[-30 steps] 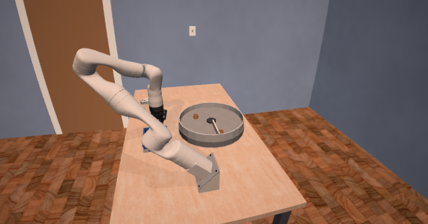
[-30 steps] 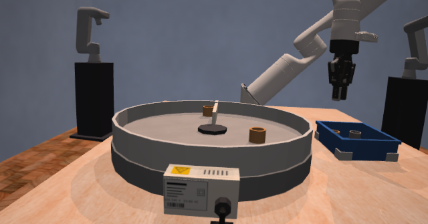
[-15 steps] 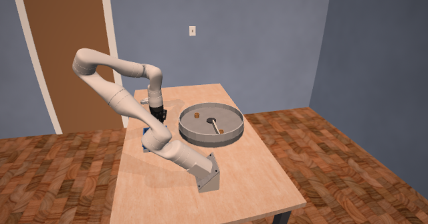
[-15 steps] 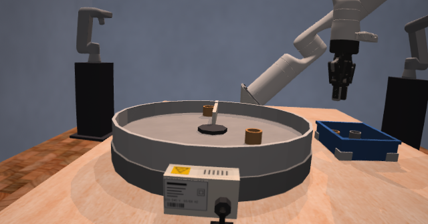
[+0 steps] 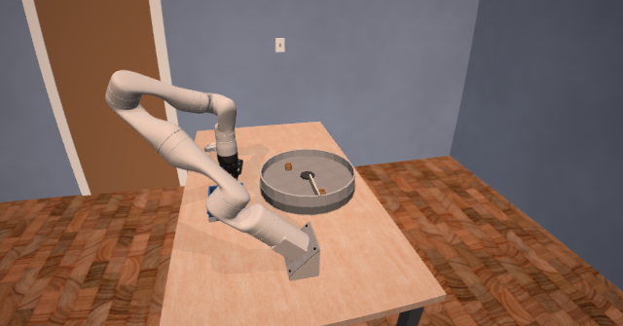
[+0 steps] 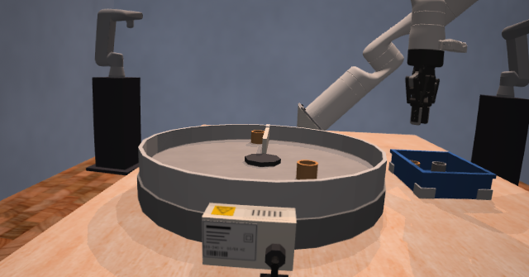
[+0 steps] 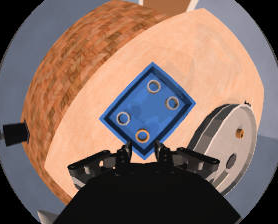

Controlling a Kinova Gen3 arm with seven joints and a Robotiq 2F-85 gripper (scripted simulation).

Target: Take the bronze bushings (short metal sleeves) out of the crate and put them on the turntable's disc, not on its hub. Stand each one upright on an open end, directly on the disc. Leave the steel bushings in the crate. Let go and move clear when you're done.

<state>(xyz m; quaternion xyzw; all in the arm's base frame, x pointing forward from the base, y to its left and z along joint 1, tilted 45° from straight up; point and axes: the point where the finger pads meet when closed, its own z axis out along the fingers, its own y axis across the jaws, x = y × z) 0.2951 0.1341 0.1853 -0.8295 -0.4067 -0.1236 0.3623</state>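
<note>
My hand is 5 cm short of the blue crate, 3 cm to the right of it and 11 cm above it. From my hand the other things lie so: grey turntable disc: 16 cm ahead, 32 cm to the right, 8 cm below.
</note>
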